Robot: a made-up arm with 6 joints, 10 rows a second.
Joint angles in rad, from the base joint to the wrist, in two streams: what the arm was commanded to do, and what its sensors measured. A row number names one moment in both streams.
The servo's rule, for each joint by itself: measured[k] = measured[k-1] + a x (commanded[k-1-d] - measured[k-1]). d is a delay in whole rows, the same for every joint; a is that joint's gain. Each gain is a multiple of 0.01, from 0.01 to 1. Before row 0 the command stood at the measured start. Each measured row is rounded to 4 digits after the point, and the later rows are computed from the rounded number. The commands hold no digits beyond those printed.
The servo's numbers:
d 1
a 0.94 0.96 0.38 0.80 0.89 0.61
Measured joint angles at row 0:
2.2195 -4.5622 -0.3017 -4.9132 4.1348 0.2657
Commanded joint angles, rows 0 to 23:
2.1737 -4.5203 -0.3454 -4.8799 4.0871 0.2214
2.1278 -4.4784 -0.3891 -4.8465 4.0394 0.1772
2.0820 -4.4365 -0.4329 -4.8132 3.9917 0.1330
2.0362 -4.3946 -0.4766 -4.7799 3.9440 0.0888
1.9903 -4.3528 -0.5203 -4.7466 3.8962 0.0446
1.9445 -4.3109 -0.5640 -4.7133 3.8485 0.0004
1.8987 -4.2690 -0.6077 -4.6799 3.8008 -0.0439
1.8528 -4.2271 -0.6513 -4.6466 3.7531 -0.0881
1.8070 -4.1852 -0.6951 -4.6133 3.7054 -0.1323
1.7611 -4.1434 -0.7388 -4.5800 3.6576 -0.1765
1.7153 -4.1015 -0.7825 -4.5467 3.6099 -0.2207
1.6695 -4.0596 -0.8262 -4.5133 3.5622 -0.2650
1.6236 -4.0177 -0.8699 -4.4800 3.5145 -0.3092
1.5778 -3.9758 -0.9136 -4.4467 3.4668 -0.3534
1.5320 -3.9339 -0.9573 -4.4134 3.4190 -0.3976
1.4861 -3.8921 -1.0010 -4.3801 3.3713 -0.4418
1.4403 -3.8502 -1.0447 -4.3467 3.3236 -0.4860
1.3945 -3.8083 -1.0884 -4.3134 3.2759 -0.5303
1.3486 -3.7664 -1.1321 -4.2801 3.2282 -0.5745
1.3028 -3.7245 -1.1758 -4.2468 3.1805 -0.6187
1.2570 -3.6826 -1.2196 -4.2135 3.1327 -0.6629
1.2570 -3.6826 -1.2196 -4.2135 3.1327 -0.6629
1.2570 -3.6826 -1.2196 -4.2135 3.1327 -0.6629
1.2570 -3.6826 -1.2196 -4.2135 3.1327 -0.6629
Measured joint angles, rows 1 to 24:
2.2195 -4.5622 -0.3017 -4.9132 4.1348 0.2657
2.1764 -4.5220 -0.3183 -4.8866 4.0923 0.2387
2.1307 -4.4801 -0.3452 -4.8545 4.0452 0.2012
2.0849 -4.4382 -0.3785 -4.8215 3.9976 0.1596
2.0391 -4.3963 -0.4158 -4.7882 3.9499 0.1164
1.9932 -4.3545 -0.4555 -4.7549 3.9021 0.0726
1.9474 -4.3126 -0.4967 -4.7216 3.8544 0.0286
1.9016 -4.2707 -0.5389 -4.6882 3.8067 -0.0156
1.8557 -4.2288 -0.5816 -4.6549 3.7590 -0.0598
1.8099 -4.1869 -0.6247 -4.6216 3.7113 -0.1040
1.7640 -4.1451 -0.6681 -4.5883 3.6635 -0.1482
1.7182 -4.1032 -0.7116 -4.5550 3.6158 -0.1924
1.6724 -4.0613 -0.7551 -4.5216 3.5681 -0.2367
1.6265 -4.0194 -0.7987 -4.4883 3.5204 -0.2809
1.5807 -3.9775 -0.8424 -4.4550 3.4727 -0.3251
1.5349 -3.9356 -0.8861 -4.4217 3.4249 -0.3693
1.4890 -3.8938 -0.9298 -4.3884 3.3772 -0.4135
1.4432 -3.8519 -0.9735 -4.3550 3.3295 -0.4577
1.3974 -3.8100 -1.0172 -4.3217 3.2818 -0.5020
1.3515 -3.7681 -1.0609 -4.2884 3.2341 -0.5462
1.3057 -3.7262 -1.1046 -4.2551 3.1864 -0.5904
1.2599 -3.6843 -1.1483 -4.2218 3.1386 -0.6346
1.2572 -3.6827 -1.1754 -4.2152 3.1333 -0.6519
1.2570 -3.6826 -1.1922 -4.2138 3.1328 -0.6586

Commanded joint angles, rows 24 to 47:
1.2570 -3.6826 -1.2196 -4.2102 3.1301 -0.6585
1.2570 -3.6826 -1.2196 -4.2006 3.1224 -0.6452
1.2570 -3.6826 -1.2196 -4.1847 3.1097 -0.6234
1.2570 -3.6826 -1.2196 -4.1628 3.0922 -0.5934
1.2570 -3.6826 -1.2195 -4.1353 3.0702 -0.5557
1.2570 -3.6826 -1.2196 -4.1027 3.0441 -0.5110
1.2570 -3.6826 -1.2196 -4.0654 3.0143 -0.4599
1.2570 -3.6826 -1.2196 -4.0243 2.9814 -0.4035
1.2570 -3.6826 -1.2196 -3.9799 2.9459 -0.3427
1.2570 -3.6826 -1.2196 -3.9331 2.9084 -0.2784
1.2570 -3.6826 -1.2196 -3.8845 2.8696 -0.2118
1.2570 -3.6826 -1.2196 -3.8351 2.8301 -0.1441
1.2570 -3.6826 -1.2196 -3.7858 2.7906 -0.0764
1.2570 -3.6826 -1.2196 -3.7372 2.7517 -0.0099
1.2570 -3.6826 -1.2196 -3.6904 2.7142 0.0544
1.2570 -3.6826 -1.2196 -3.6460 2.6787 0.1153
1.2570 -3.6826 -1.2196 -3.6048 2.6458 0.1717
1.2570 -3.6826 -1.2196 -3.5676 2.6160 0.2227
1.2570 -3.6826 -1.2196 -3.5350 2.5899 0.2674
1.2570 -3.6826 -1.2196 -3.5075 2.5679 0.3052
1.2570 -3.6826 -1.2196 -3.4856 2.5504 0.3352
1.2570 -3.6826 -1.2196 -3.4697 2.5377 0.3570
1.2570 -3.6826 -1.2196 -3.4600 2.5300 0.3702
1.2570 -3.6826 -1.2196 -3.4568 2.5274 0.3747
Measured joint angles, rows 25 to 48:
1.2570 -3.6826 -1.2026 -4.2136 3.1327 -0.6612
1.2570 -3.6826 -1.2091 -4.2109 3.1304 -0.6596
1.2570 -3.6826 -1.2131 -4.2027 3.1233 -0.6508
1.2570 -3.6826 -1.2156 -4.1883 3.1112 -0.6341
1.2570 -3.6826 -1.2171 -4.1679 3.0943 -0.6093
1.2570 -3.6826 -1.2180 -4.1418 3.0729 -0.5766
1.2570 -3.6826 -1.2186 -4.1105 3.0473 -0.5366
1.2570 -3.6826 -1.2190 -4.0744 3.0179 -0.4898
1.2570 -3.6826 -1.2192 -4.0343 2.9854 -0.4372
1.2570 -3.6826 -1.2194 -3.9908 2.9502 -0.3796
1.2570 -3.6826 -1.2195 -3.9446 2.9130 -0.3179
1.2570 -3.6826 -1.2195 -3.8965 2.8744 -0.2532
1.2570 -3.6826 -1.2195 -3.8474 2.8350 -0.1866
1.2570 -3.6826 -1.2195 -3.7981 2.7955 -0.1194
1.2570 -3.6826 -1.2195 -3.7494 2.7565 -0.0526
1.2570 -3.6826 -1.2195 -3.7022 2.7189 0.0127
1.2570 -3.6826 -1.2195 -3.6572 2.6831 0.0753
1.2570 -3.6826 -1.2195 -3.6153 2.6499 0.1341
1.2570 -3.6826 -1.2195 -3.5771 2.6197 0.1881
1.2570 -3.6826 -1.2195 -3.5434 2.5932 0.2365
1.2570 -3.6826 -1.2195 -3.5147 2.5707 0.2784
1.2570 -3.6826 -1.2195 -3.4914 2.5526 0.3130
1.2570 -3.6826 -1.2195 -3.4740 2.5393 0.3398
1.2570 -3.6826 -1.2195 -3.4628 2.5310 0.3583

